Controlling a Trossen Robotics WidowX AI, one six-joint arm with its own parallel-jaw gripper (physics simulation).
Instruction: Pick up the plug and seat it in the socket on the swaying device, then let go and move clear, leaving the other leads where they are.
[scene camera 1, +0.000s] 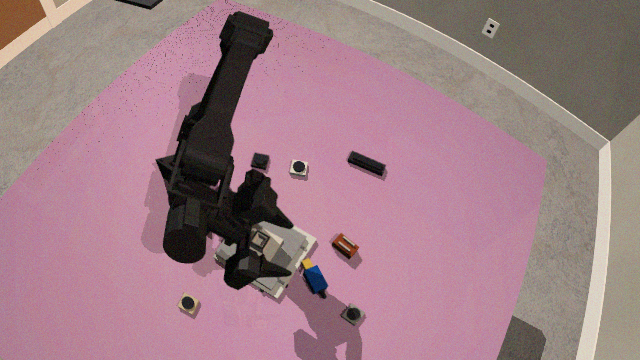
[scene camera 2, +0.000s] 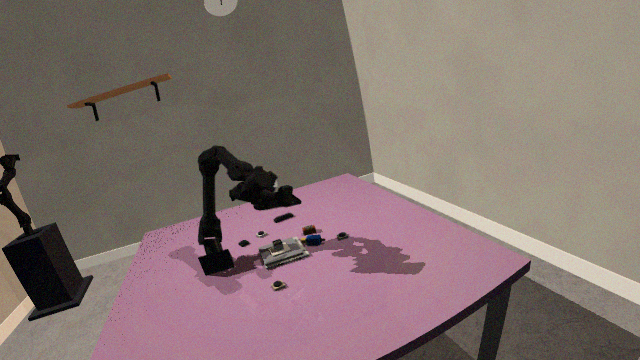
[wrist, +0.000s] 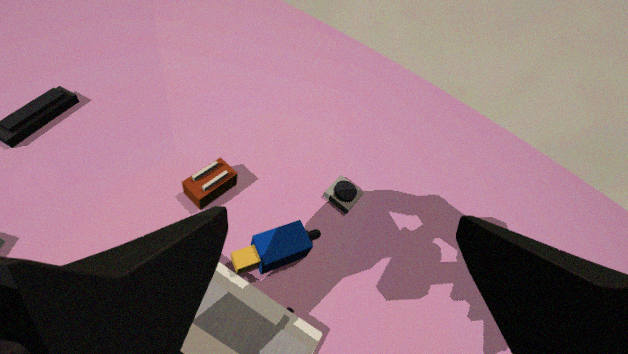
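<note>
The plug, a blue block (scene camera 1: 315, 279) (scene camera 2: 313, 240) (wrist: 283, 246) with a yellow tip and a short black stub, lies on the pink table beside the device. The device (scene camera 1: 290, 256) (scene camera 2: 285, 258) (wrist: 240, 313) is a grey and white stepped slab. Its square socket (scene camera 1: 260, 240) faces up in scene camera 1 and does not show in the wrist view. My gripper (scene camera 1: 291, 249) (wrist: 344, 223) is wide open and empty, above the device. In the wrist view the plug shows between the fingertips, nearer the left one, and well below them.
An orange block with two white strips (scene camera 1: 345, 245) (scene camera 2: 309, 230) (wrist: 210, 183) lies near the plug. A grey round-topped block (scene camera 1: 353, 314) (scene camera 2: 342, 235) (wrist: 343, 193) lies beyond its stub. A black bar (scene camera 1: 367, 163) (wrist: 39, 116), a dark block (scene camera 1: 260, 160) and two pale round-topped blocks (scene camera 1: 299, 168) (scene camera 1: 188, 303) lie around.
</note>
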